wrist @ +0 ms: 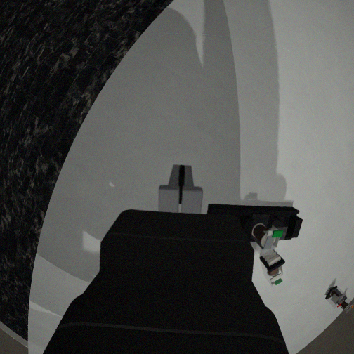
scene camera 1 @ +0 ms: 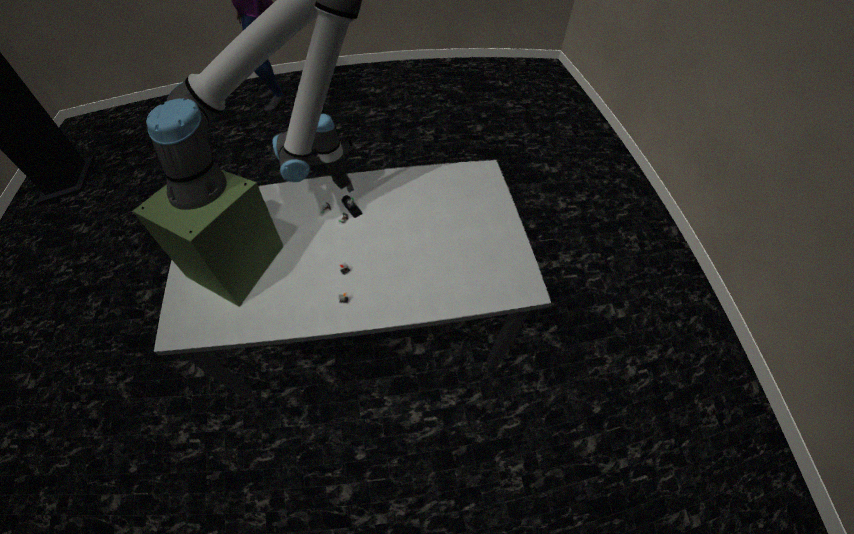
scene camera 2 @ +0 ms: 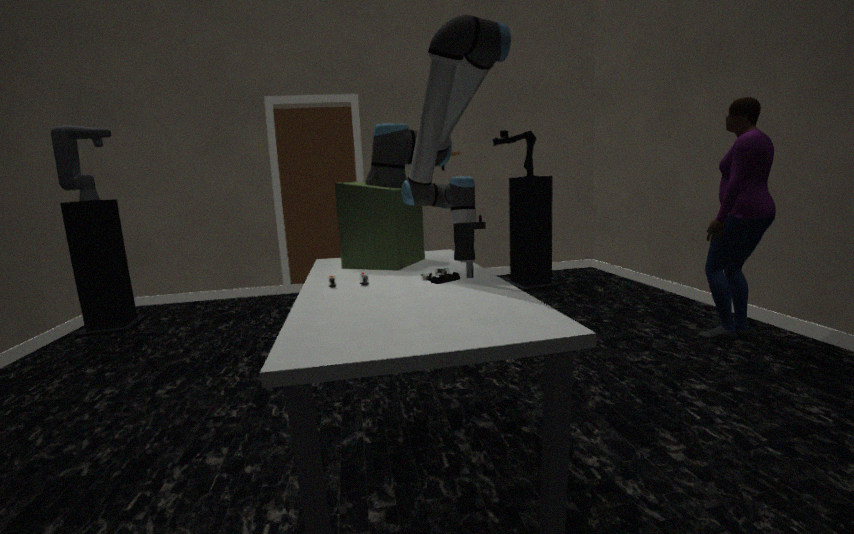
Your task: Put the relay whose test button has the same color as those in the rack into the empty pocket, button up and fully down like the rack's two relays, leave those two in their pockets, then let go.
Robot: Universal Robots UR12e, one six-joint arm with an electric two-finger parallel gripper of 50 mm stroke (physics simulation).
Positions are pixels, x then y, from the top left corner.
Scene:
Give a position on a black rack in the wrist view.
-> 286, 214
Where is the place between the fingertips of my gripper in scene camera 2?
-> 470, 277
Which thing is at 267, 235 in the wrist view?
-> A green-button relay.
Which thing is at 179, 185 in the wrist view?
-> My gripper.

